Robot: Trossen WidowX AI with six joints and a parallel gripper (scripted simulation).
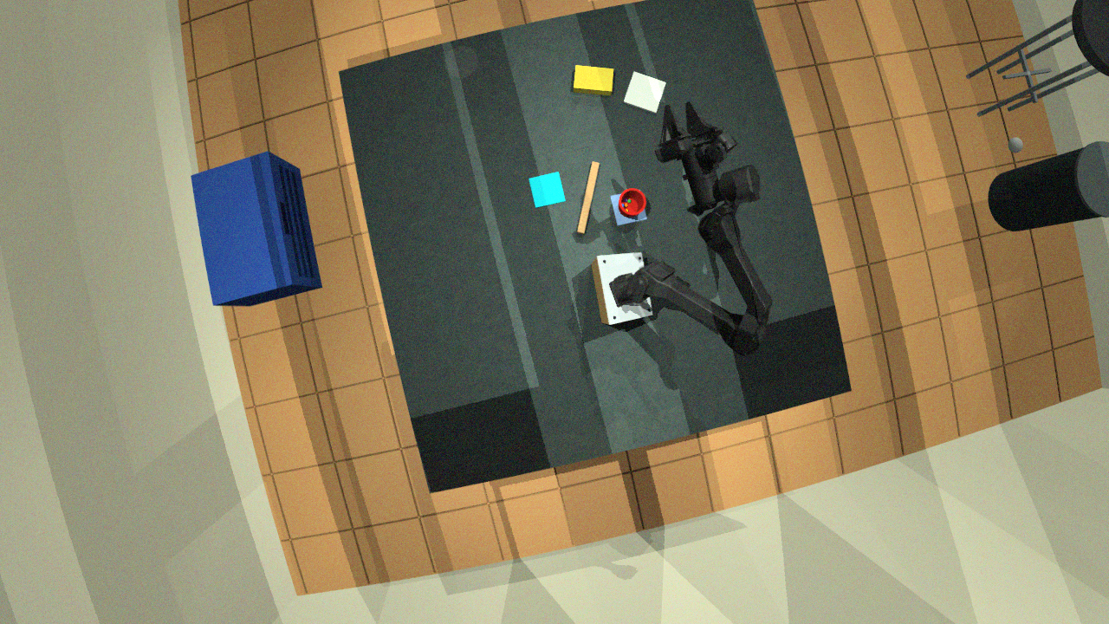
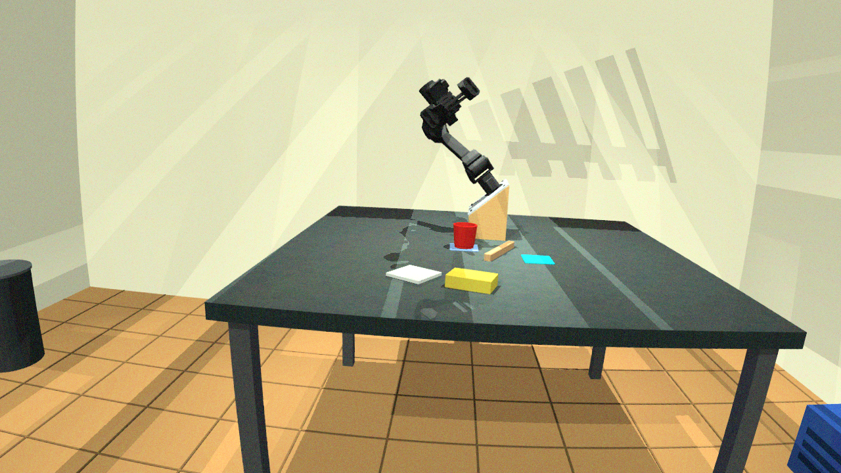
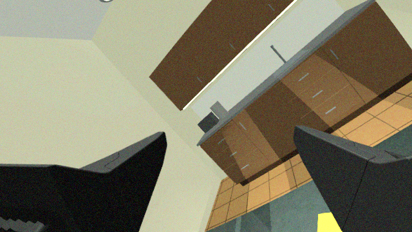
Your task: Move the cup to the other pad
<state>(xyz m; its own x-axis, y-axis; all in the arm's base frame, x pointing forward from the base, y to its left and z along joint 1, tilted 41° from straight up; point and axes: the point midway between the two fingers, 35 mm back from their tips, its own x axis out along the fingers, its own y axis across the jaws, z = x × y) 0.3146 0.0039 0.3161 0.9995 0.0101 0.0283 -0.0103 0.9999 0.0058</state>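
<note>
The red cup is 90 mm behind my gripper tip, 70 mm to the left of it and 420 mm below it. Also, from my gripper tip: pale blue pad: 90 mm behind, 70 mm to the left, 470 mm below; then wooden stick: 30 mm behind, 170 mm to the left, 460 mm below; then white tile: 210 mm ahead, 110 mm to the right, 450 mm below.
</note>
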